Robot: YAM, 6 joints.
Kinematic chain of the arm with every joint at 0, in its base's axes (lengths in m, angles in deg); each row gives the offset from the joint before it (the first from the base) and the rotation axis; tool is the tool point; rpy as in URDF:
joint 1: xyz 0 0 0.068 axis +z
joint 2: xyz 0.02 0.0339 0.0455 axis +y
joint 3: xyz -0.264 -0.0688 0 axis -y
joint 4: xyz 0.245 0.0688 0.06 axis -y
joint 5: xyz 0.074 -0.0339 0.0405 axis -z
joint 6: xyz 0.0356 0 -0.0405 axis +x
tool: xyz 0 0 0 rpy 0 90 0
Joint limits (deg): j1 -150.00..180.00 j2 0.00..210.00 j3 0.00..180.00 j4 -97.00..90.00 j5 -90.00..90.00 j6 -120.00..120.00
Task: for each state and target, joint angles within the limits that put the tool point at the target. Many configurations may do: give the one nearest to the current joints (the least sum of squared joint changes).
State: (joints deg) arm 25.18 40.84 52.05 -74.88 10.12 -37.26
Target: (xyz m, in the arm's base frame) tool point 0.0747 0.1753 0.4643
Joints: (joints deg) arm 67.33 62.15 88.24 -49.92 2.20 -37.26
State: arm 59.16 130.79 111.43 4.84 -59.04 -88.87
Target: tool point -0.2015 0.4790 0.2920
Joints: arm 109.36 126.76 110.01 4.17 -61.47 -88.87
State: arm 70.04 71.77 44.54 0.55 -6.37 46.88
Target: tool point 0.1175 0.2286 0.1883
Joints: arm 62.07 73.74 35.03 -2.59 -5.29 46.88
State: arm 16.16 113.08 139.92 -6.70 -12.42 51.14
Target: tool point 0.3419 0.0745 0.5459
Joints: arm 10.97 95.88 121.67 -20.95 -13.09 51.14
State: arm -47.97 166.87 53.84 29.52 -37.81 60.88
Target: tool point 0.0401 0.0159 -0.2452
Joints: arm -18.77 202.43 53.14 27.06 -51.74 60.88
